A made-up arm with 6 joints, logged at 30 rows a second.
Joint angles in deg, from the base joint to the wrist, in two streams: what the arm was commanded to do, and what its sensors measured. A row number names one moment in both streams.
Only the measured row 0 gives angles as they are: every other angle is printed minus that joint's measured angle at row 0.
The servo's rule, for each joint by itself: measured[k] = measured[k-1] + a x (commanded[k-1-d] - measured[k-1]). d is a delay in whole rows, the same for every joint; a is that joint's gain. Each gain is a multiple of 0.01, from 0.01 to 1. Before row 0 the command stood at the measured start. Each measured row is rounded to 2 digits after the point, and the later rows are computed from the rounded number. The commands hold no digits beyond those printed.
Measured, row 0:
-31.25 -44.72 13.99 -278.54 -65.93 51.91
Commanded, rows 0 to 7:
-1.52 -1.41 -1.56 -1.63 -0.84 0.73
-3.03 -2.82 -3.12 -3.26 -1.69 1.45
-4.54 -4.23 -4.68 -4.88 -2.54 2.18
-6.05 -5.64 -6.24 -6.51 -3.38 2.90
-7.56 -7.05 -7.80 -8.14 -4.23 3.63
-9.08 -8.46 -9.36 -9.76 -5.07 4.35
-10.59 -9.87 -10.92 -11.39 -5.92 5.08
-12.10 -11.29 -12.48 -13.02 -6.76 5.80
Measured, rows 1 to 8:
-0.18 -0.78 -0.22 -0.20 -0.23 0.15
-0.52 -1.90 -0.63 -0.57 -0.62 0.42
-1.00 -3.18 -1.20 -1.09 -1.14 0.79
-1.61 -4.53 -1.91 -1.74 -1.74 1.23
-2.32 -5.92 -2.73 -2.51 -2.41 1.73
-3.13 -7.32 -3.66 -3.38 -3.13 2.28
-4.03 -8.72 -4.68 -4.34 -3.88 2.87
-5.00 -10.13 -5.77 -5.38 -4.66 3.49
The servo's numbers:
d 0
a 0.12 0.55 0.14 0.12 0.27 0.21

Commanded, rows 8 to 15:
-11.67 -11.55 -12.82 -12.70 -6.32 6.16
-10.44 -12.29 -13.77 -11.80 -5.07 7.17
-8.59 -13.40 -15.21 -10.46 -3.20 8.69
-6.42 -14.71 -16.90 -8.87 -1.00 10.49
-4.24 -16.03 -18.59 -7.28 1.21 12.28
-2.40 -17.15 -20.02 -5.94 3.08 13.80
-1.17 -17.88 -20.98 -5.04 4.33 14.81
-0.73 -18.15 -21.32 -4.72 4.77 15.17
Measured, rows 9 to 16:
-5.80 -10.91 -6.76 -6.26 -5.11 4.05
-6.36 -11.67 -7.74 -6.92 -5.10 4.71
-6.63 -12.62 -8.79 -7.34 -4.59 5.55
-6.60 -13.77 -9.93 -7.52 -3.62 6.59
-6.32 -15.01 -11.14 -7.49 -2.32 7.78
-5.85 -16.19 -12.38 -7.30 -0.86 9.04
-5.29 -17.12 -13.58 -7.03 0.54 10.25
-4.74 -17.69 -14.66 -6.75 1.68 11.28

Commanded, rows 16 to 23:
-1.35 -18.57 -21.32 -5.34 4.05 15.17
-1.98 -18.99 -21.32 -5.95 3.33 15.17
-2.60 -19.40 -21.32 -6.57 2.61 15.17
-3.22 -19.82 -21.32 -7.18 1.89 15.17
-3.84 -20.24 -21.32 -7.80 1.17 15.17
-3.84 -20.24 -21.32 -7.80 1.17 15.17
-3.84 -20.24 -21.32 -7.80 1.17 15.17
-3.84 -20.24 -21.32 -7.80 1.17 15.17
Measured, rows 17 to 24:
-4.33 -18.17 -15.59 -6.58 2.32 12.10
-4.05 -18.62 -16.39 -6.50 2.59 12.74
-3.88 -19.05 -17.08 -6.51 2.60 13.25
-3.80 -19.47 -17.67 -6.59 2.41 13.65
-3.80 -19.89 -18.18 -6.74 2.08 13.97
-3.80 -20.08 -18.62 -6.87 1.83 14.22
-3.80 -20.17 -19.00 -6.98 1.65 14.42
-3.80 -20.21 -19.32 -7.08 1.52 14.58

